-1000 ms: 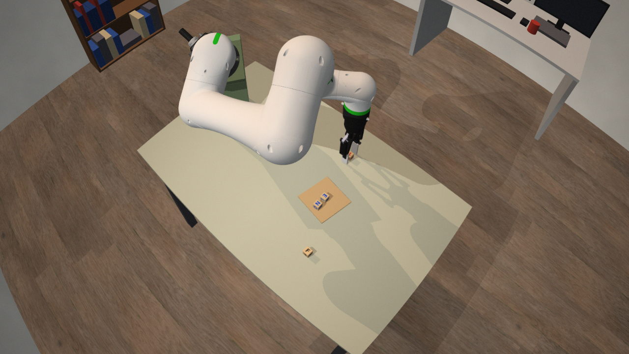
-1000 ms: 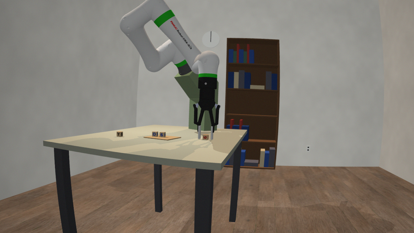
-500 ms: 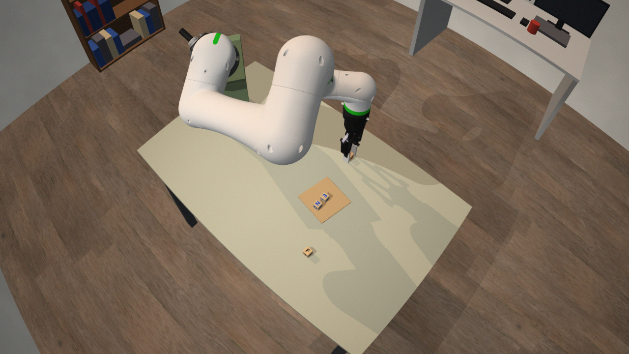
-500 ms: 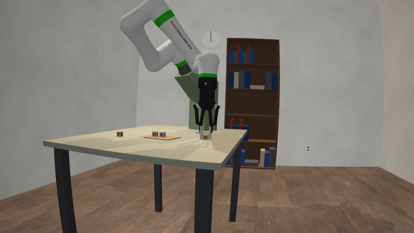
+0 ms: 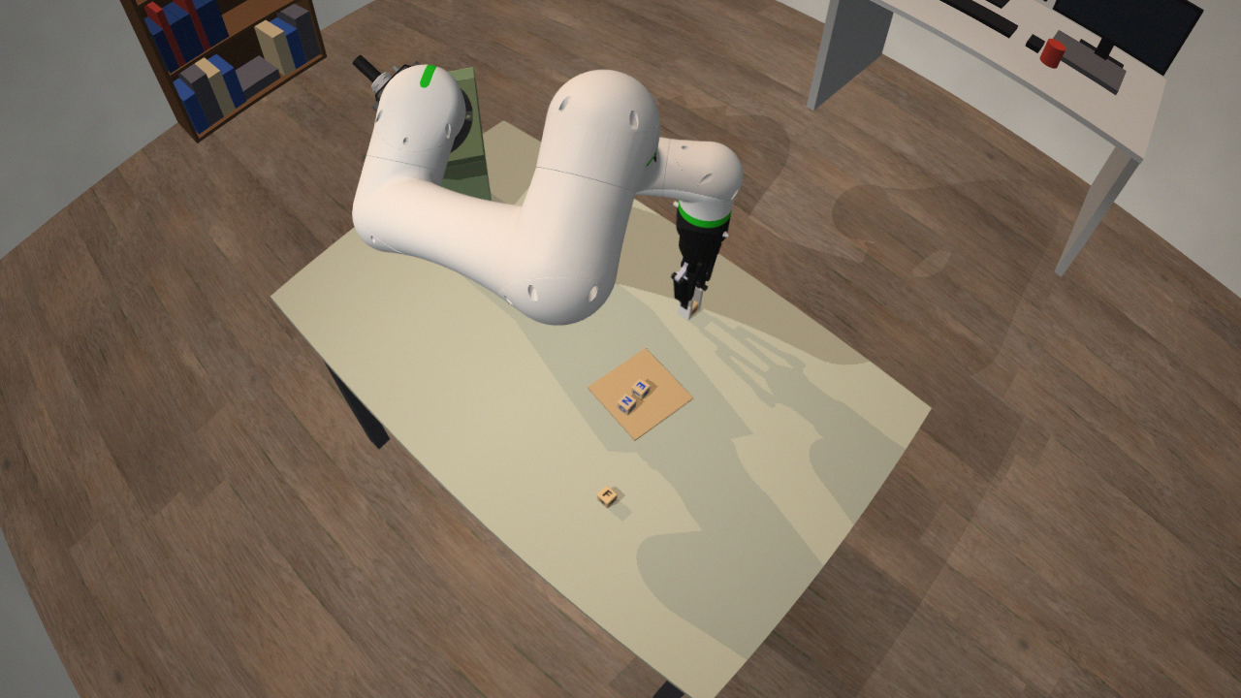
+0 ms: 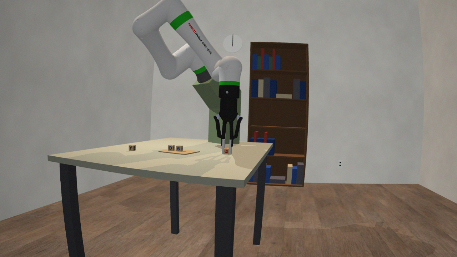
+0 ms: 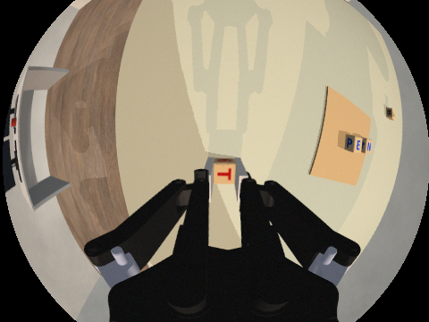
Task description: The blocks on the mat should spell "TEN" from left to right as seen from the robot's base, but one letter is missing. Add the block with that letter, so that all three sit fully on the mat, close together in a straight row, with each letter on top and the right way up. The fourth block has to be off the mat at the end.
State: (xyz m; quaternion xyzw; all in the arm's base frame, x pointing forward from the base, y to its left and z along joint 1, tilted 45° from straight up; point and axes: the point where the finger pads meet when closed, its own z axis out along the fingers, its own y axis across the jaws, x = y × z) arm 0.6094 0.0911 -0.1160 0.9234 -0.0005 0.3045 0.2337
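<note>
Right now my hand is 1 cm short of the mat, 22 cm to the left of it and 3 cm above it.
</note>
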